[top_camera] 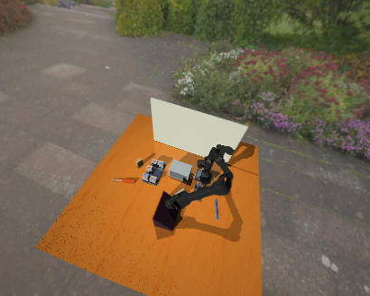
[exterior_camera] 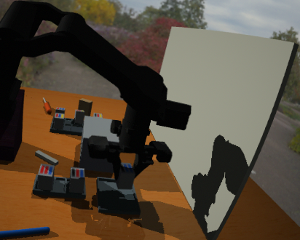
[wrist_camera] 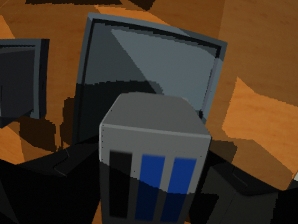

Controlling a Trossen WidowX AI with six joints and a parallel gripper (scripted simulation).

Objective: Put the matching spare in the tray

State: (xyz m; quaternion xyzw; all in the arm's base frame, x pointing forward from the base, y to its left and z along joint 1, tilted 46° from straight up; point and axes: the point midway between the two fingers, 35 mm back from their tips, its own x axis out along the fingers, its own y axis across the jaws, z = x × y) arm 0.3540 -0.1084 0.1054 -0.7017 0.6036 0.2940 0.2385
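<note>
The dark tray lies 10 mm behind my gripper tip and 50 mm below it. Also, from my gripper tip: grey spare 20 mm above; then grey bar 210 mm behind, 130 mm to the left, 50 mm below; then grey mounted unit 60 mm behind, 190 mm to the left.
</note>
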